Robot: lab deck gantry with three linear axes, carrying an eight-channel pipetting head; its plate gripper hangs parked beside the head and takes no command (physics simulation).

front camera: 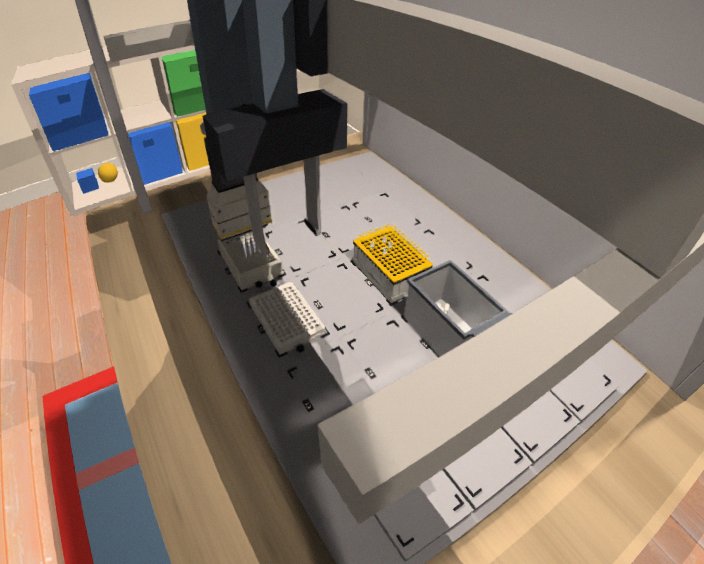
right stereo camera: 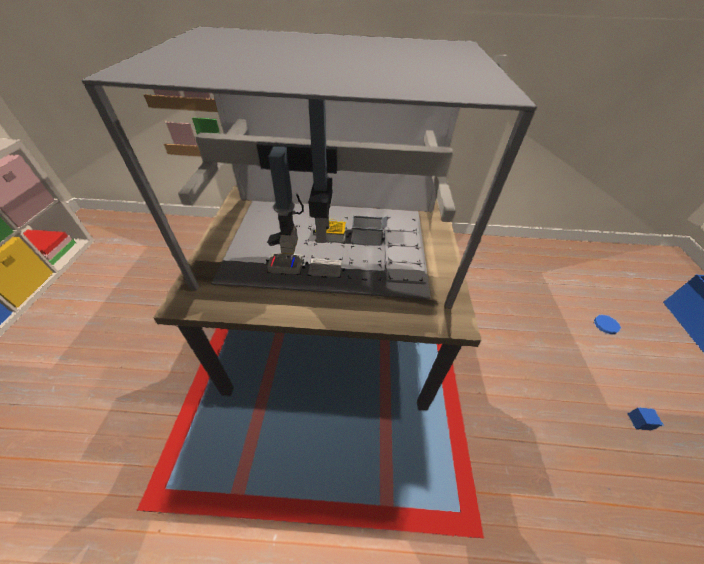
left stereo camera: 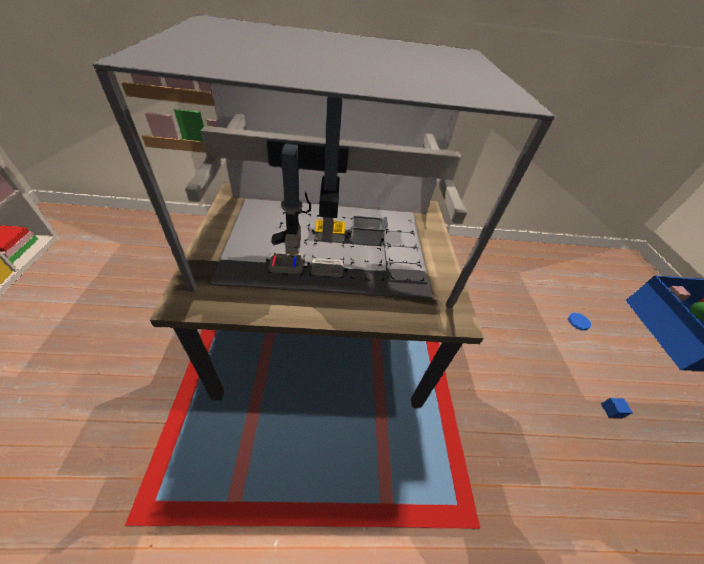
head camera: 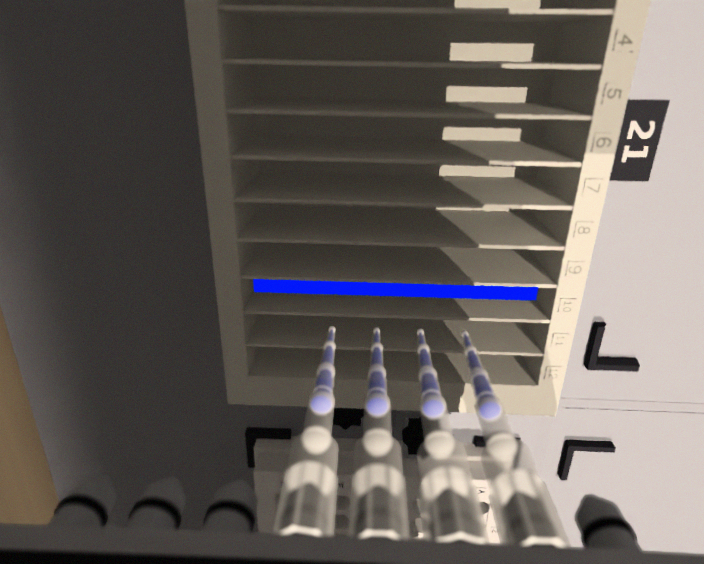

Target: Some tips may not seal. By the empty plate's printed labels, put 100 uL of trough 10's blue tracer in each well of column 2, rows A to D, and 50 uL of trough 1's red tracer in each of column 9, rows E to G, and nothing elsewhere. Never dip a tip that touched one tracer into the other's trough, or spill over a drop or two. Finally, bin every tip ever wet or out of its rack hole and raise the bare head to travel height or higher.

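Four clear tips on the pipetting head each hold blue liquid to a similar height. They hang over the cream reservoir; their exact height is hard to tell. Trough 10 shows a blue strip. Trough 1's red strip shows in the stereo views. The white well plate stands beside the reservoir; its wells are too small to read. My plate gripper hangs parked with its fingers apart and nothing between them.
The yellow tip rack holds several loose-standing clear tips. Next to it stands the deep grey bin with white items inside. Bare nozzles flank the four tips. A pale beam crosses the front view.
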